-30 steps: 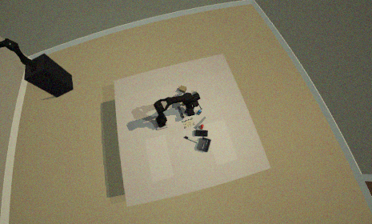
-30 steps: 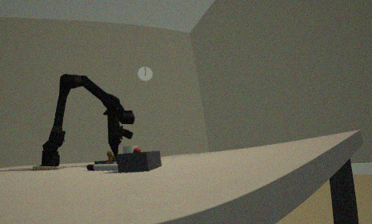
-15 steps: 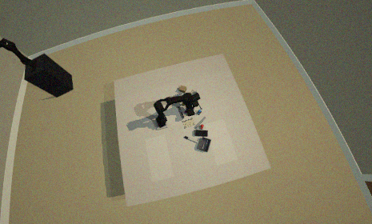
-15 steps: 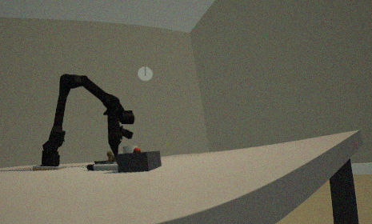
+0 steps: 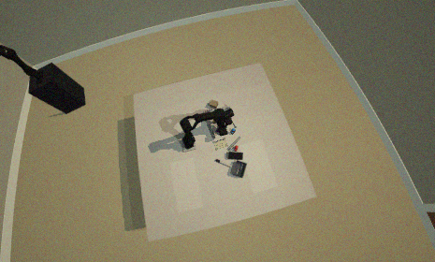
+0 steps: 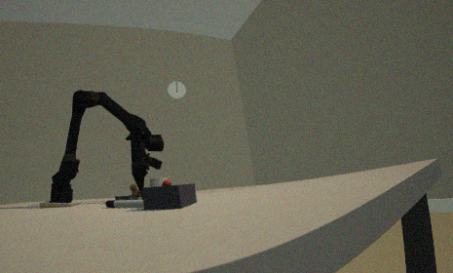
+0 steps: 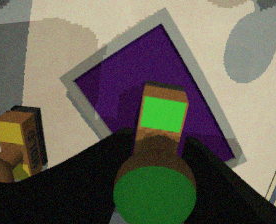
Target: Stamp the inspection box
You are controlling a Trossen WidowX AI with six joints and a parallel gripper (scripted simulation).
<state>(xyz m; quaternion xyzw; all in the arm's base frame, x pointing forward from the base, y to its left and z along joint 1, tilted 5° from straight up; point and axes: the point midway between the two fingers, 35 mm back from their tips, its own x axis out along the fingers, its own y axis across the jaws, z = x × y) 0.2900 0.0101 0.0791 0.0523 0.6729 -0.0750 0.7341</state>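
My gripper tip is 30 mm above the purple ink pad. From my gripper tip the other things lie so: grey block 80 mm behind, 20 mm to the left, 30 mm below; then yellow-topped stamp 20 mm behind, 80 mm to the left, 20 mm below; then green-topped stamp right at my gripper tip.
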